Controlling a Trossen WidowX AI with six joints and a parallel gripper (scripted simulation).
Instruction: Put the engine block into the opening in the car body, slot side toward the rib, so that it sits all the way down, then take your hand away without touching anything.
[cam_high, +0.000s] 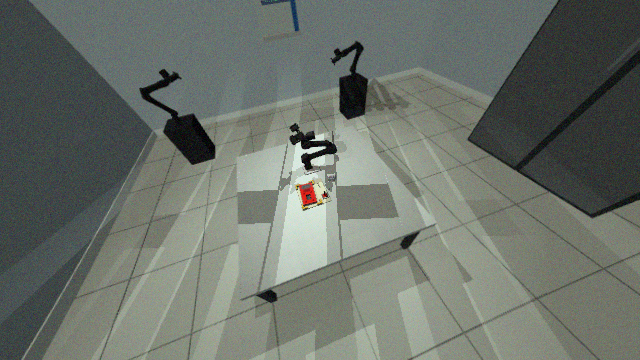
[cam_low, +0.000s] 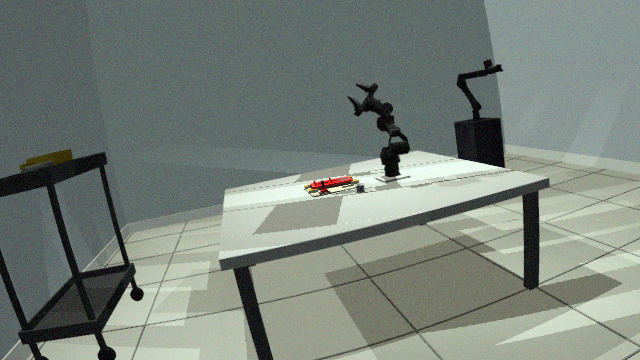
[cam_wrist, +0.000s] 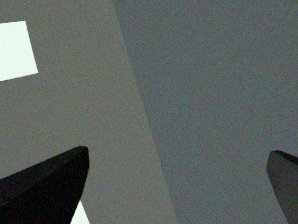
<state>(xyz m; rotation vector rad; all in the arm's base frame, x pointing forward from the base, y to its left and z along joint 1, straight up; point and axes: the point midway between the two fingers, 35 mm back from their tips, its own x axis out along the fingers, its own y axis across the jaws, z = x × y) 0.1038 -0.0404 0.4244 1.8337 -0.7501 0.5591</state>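
Right now my gripper tip is 100 mm short of the grey engine block, 180 mm to the right of it and 450 mm above it.
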